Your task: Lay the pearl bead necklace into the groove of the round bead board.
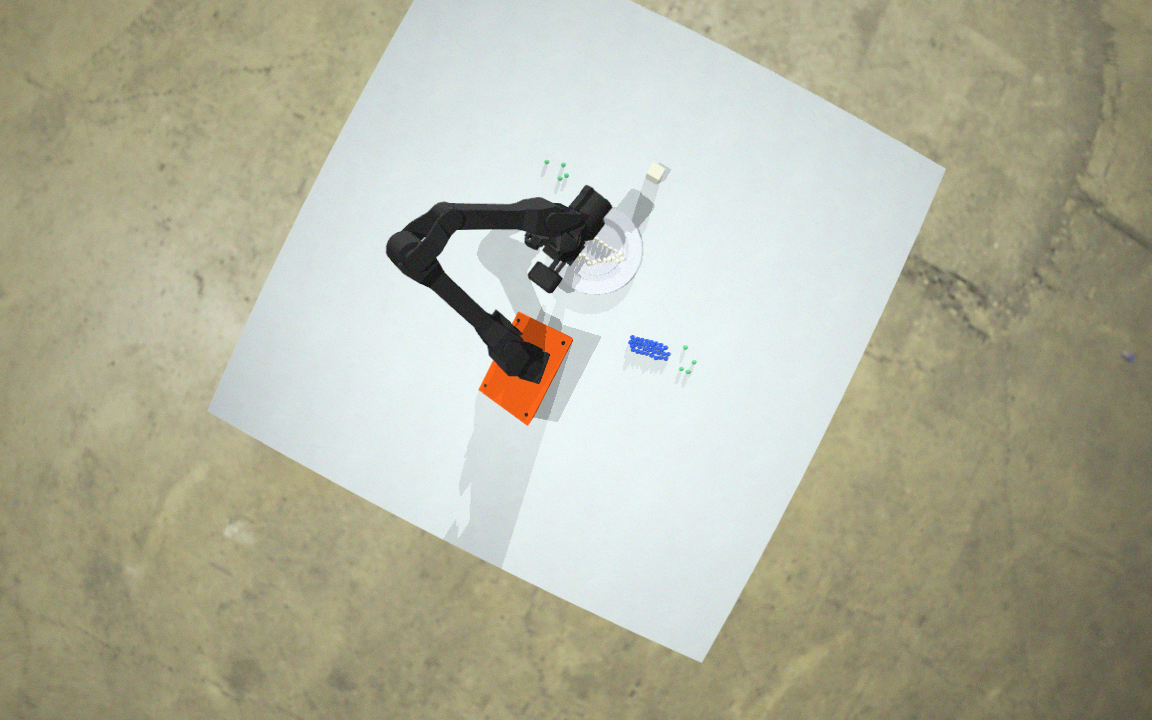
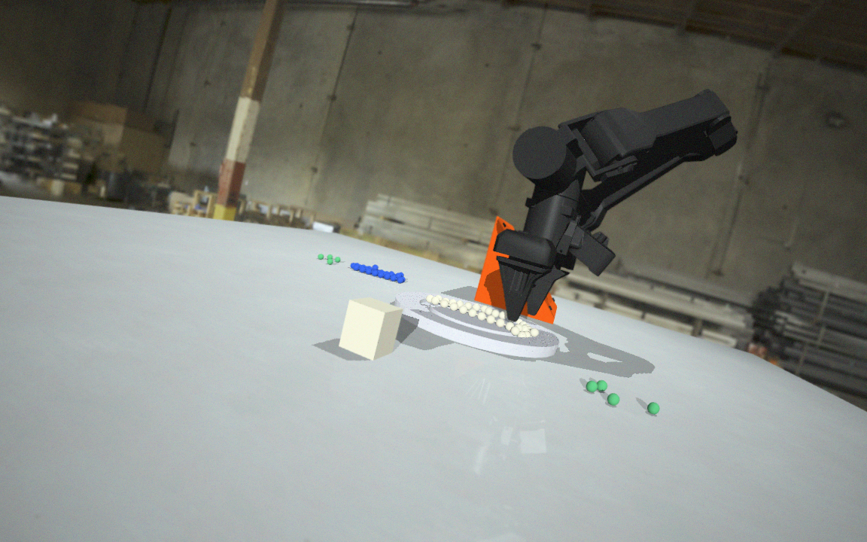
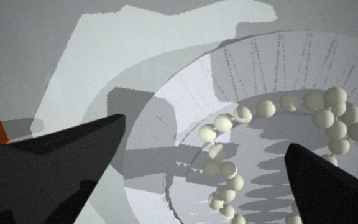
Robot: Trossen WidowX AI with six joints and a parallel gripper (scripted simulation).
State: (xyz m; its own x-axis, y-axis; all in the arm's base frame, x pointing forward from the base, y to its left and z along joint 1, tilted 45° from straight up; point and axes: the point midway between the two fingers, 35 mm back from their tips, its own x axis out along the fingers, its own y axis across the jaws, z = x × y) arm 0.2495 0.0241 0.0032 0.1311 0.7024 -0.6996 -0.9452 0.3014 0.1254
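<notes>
Now: the round bead board 40 mm ahead of my gripper tip, 50 mm to the right of it and 10 mm below it. Round my gripper tip: cream cube: 240 mm ahead, 120 mm to the right.
</notes>
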